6 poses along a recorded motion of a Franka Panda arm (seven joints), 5.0 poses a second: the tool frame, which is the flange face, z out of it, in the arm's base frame.
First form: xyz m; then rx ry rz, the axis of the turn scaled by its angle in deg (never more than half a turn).
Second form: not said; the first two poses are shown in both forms.
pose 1, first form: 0.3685, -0.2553, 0.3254, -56.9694, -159.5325, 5.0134
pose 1, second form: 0.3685, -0.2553, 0.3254, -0.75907, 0.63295, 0.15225, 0.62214, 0.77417, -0.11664
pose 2, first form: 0.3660, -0.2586, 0.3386, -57.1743, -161.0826, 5.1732
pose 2, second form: 0.3660, -0.2586, 0.3386, -0.76551, 0.63073, 0.12714, 0.62127, 0.77599, -0.10891
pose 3, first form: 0.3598, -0.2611, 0.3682, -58.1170, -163.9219, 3.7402
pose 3, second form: 0.3598, -0.2611, 0.3682, -0.77184, 0.63013, 0.08483, 0.62560, 0.77647, -0.07556
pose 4, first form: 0.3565, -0.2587, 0.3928, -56.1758, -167.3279, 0.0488
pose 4, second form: 0.3565, -0.2587, 0.3928, -0.79574, 0.60289, 0.05760, 0.60286, 0.79760, -0.01992
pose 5, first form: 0.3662, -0.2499, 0.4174, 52.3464, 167.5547, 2.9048
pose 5, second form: 0.3662, -0.2499, 0.4174, -0.81947, 0.56954, -0.06394, 0.56698, 0.82192, 0.05459
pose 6, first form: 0.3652, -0.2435, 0.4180, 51.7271, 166.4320, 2.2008
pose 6, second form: 0.3652, -0.2435, 0.4180, -0.81934, 0.56661, -0.08738, 0.56410, 0.82397, 0.05353
